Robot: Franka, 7 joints.
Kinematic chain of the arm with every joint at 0, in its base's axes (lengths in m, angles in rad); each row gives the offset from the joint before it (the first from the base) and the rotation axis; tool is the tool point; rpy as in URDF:
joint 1: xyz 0 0 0.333 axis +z
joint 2: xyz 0 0 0 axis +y
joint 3: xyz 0 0 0.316 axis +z
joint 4: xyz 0.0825 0 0 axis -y
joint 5: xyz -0.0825 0 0.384 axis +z
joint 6: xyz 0 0 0 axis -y
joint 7: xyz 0.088 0 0 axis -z
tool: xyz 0 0 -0.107 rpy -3.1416 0 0
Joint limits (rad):
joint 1: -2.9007..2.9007
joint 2: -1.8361..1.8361
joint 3: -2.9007..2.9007
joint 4: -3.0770..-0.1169
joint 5: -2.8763..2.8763
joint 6: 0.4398..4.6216
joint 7: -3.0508..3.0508
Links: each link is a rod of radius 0.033 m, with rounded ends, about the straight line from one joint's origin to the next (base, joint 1, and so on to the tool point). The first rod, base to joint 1, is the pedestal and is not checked.
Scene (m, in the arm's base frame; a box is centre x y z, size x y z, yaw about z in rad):
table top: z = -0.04
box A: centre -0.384 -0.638 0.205 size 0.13 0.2 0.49 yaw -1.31
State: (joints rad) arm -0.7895 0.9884 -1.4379 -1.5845 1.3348 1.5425 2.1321
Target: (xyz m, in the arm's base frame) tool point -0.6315 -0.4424 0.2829
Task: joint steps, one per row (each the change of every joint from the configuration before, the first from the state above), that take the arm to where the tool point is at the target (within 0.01 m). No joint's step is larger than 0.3 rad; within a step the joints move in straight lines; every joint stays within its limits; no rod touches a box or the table.
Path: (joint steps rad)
1: -0.2544 -0.1787 0.0011 0.1604 -0.0480 -0.2757 -0.1881
2: -0.2544 -0.1788 0.0011 0.1603 -0.0480 -0.2756 -0.1881
3: -0.2544 -0.1787 0.0011 0.1604 -0.0480 -0.2757 -0.1880
4: -0.2544 -0.1787 0.0011 0.1604 -0.0480 -0.2757 -0.1881
5: 0.0000 0.2199 0.0084 -0.0565 0.0630 0.2972 0.1505
6: 0.0000 0.2198 0.0083 -0.0564 0.0631 0.2973 0.1504
7: 0.0000 0.2199 0.0084 -0.0565 0.0631 0.2972 0.1505
8: -0.0001 0.2199 0.0083 -0.0564 0.0630 0.2973 0.1504
9: 0.0000 0.2199 0.0084 -0.0565 0.0631 0.2972 0.1505

